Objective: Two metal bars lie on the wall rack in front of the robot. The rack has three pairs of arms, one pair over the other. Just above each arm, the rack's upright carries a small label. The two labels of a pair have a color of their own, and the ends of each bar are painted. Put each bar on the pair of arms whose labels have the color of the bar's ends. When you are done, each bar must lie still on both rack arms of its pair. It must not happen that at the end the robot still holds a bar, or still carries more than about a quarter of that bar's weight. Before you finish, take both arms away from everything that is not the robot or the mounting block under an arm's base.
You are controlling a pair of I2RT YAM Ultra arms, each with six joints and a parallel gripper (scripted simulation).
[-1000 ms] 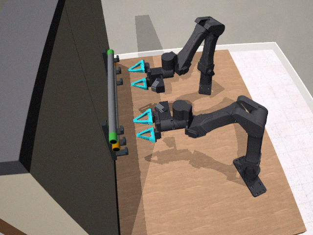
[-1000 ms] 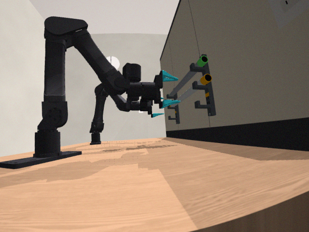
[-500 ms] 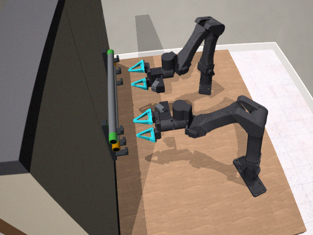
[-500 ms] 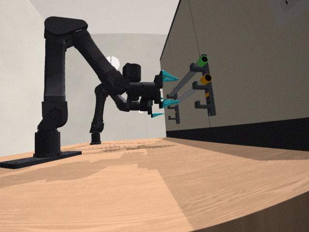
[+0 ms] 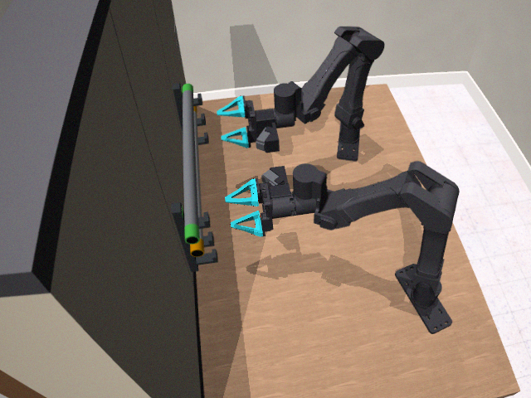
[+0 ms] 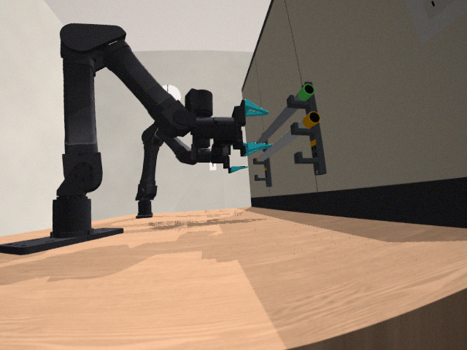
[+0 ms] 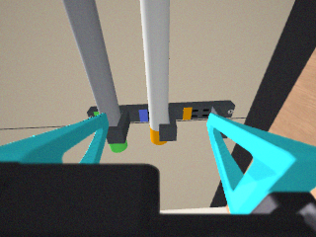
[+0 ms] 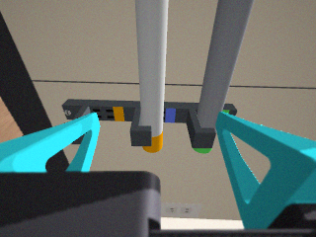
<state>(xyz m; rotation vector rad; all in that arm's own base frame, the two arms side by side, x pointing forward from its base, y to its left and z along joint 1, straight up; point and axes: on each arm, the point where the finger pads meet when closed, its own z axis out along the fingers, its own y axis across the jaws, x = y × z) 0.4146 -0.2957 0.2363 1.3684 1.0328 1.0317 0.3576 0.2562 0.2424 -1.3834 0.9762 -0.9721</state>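
The orange-ended bar is 160 mm to the right of my left hand and 70 mm ahead of it. From my left hand the other things lie so: black baseboard 210 mm below, 120 mm to the right, 110 mm ahead; then dark wall panel 190 mm above, 170 mm ahead, 130 mm to the right; then green-ended bar 150 mm to the right, 70 mm ahead, 70 mm above.
Right now the orange-ended bar is 10 cm ahead of my right hand, 14 cm to the left of it and 1 cm below it. The rest, counted from my right hand: black baseboard: 14 cm ahead, 17 cm to the left, 21 cm below; dark wall panel: 20 cm ahead, 16 cm to the left, 18 cm above; green-ended bar: 10 cm ahead, 14 cm to the left, 7 cm above.
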